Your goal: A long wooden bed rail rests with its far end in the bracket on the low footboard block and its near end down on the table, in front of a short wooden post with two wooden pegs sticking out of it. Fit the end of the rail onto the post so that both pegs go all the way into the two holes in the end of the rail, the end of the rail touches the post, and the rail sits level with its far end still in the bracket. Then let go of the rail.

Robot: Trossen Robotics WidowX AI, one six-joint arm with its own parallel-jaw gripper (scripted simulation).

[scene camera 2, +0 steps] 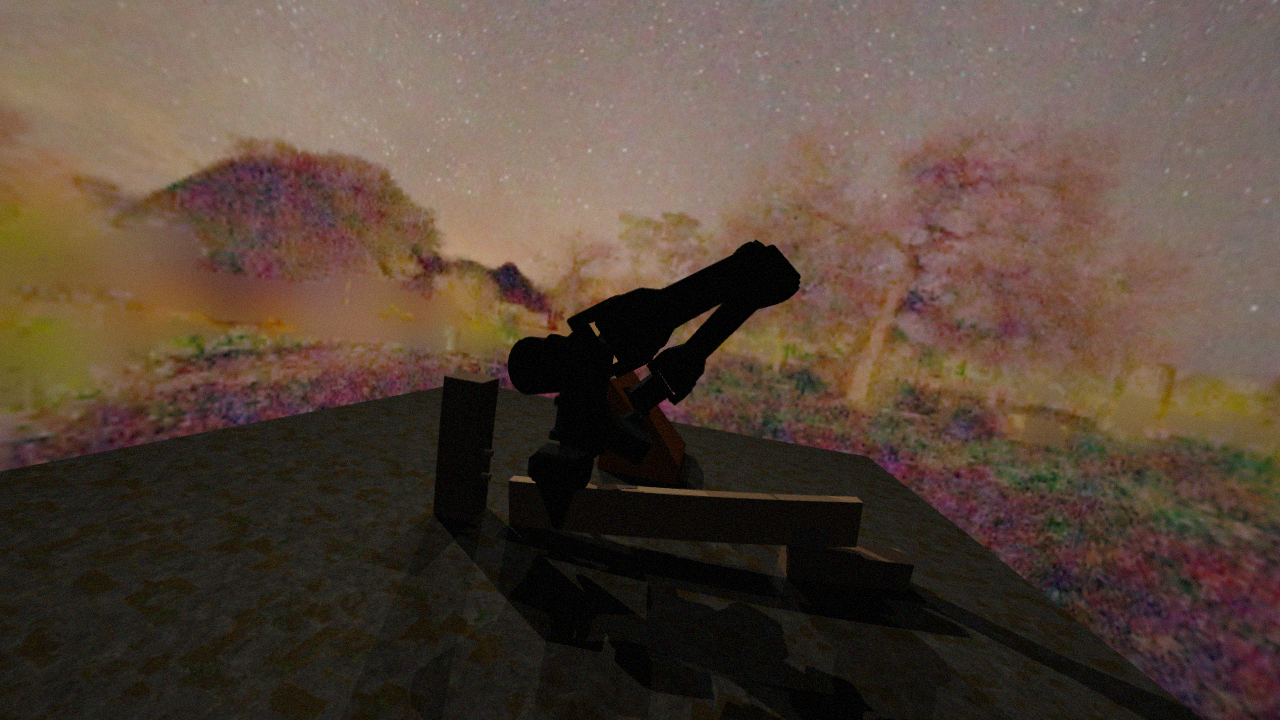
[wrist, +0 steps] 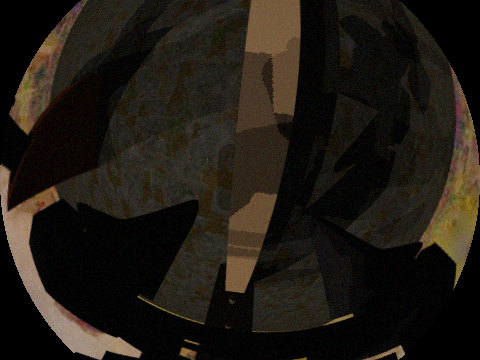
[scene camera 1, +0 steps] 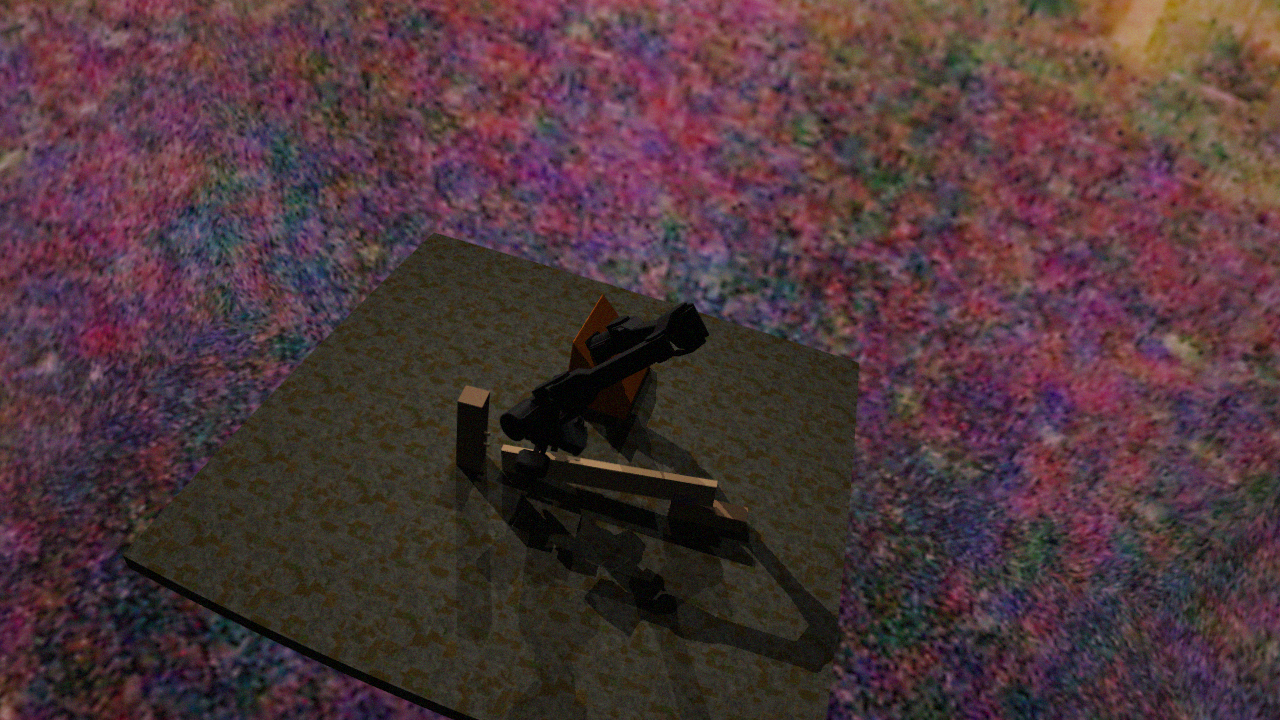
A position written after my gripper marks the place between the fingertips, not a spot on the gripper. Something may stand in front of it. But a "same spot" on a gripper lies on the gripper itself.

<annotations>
My gripper shows in scene camera 2, in the wrist view (255, 214) and in scene camera 1. The same spot on my gripper: (scene camera 2: 557, 498) is (scene camera 1: 530, 475).
</annotations>
